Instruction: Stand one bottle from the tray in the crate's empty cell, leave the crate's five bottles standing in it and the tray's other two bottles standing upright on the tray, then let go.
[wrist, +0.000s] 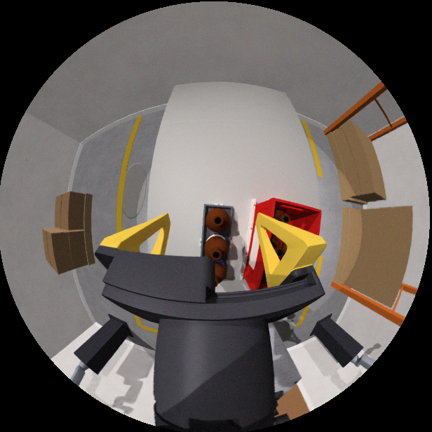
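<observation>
My gripper (212, 217) is open with nothing between its wide-set yellow fingers. It is above the tray and crate, with the right finger hiding part of the crate. The dark grey tray (204, 230) lies ahead between the fingertips and holds three brown bottles in a row: a far one (218, 220), a middle one (216, 247) and a near one (219, 275) partly hidden by the gripper body. All three look upright. The red crate (302, 217) stands right of the tray. Brown bottles show inside it, one near the far end (285, 218) and one behind the finger (281, 248). Its other cells are hidden.
A white strip (253, 204) runs between tray and crate on the pale table (220, 150). Cardboard boxes (70, 212) stand far left, and larger boxes (382, 250) on an orange rack (355, 108) stand far right. Yellow lines mark the floor.
</observation>
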